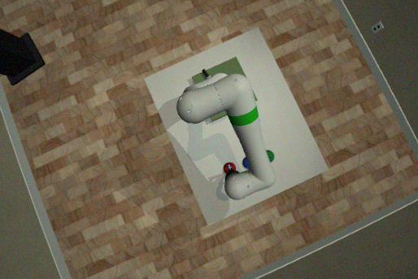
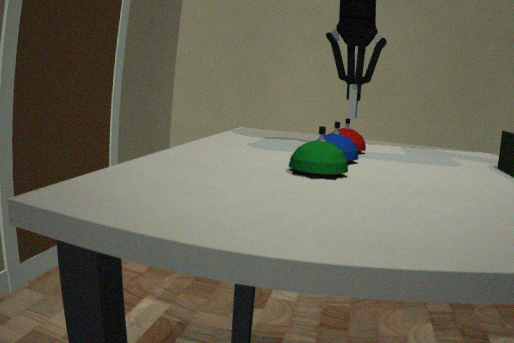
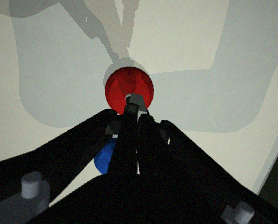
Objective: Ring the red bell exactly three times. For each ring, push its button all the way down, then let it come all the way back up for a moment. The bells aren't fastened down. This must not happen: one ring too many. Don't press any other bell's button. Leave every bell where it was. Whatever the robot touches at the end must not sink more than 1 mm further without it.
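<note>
The red bell lies 10 mm ahead of my hand and 60 mm below it. Also, from my hand: blue bell (40 mm ahead, 130 mm to the left, 60 mm below); then green bell (80 mm ahead, 260 mm to the left, 60 mm below).
</note>
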